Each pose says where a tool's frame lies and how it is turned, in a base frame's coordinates. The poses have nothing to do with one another.
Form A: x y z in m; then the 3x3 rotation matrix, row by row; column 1 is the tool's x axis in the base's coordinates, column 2 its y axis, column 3 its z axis. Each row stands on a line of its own.
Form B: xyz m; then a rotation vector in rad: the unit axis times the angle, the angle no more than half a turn. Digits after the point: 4 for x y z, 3 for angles.
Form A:
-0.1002, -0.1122, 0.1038
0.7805, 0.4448, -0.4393
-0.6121, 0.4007, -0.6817
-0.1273, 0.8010, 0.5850
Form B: -0.1002, -0.1122, 0.1038, 0.945, -0.199, -0.674
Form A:
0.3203, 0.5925, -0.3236
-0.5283, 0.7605, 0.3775
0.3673, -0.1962, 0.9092
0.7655, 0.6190, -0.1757
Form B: 0.3203, 0.5925, -0.3236, -1.313, -1.756, -1.780
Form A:
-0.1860, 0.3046, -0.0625
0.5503, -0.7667, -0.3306
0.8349, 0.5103, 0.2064
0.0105, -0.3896, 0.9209
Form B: -0.1860, 0.3046, -0.0625, -0.362, -0.207, 0.972
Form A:
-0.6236, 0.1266, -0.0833
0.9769, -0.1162, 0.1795
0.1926, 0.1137, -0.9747
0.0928, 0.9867, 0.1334
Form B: -0.6236, 0.1266, -0.0833, 1.439, 0.064, 0.227
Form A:
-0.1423, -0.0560, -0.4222
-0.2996, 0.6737, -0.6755
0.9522, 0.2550, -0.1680
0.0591, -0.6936, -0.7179
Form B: -0.1423, -0.0560, -0.4222, -1.473, -2.059, 0.781
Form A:
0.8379, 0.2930, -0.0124
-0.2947, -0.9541, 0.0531
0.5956, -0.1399, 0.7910
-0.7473, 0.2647, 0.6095
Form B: 0.8379, 0.2930, -0.0124, -0.577, 0.877, 1.698
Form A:
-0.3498, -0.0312, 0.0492
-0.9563, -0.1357, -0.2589
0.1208, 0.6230, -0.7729
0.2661, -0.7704, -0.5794
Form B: -0.3498, -0.0312, 0.0492, 0.012, -2.556, 1.249
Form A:
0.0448, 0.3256, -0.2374
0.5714, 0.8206, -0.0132
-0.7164, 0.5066, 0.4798
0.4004, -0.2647, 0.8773
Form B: 0.0448, 0.3256, -0.2374, -0.455, -0.253, -0.938
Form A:
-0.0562, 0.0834, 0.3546
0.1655, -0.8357, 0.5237
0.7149, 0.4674, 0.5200
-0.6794, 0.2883, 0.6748
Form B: -0.0562, 0.0834, 0.3546, -0.166, 0.862, 1.111
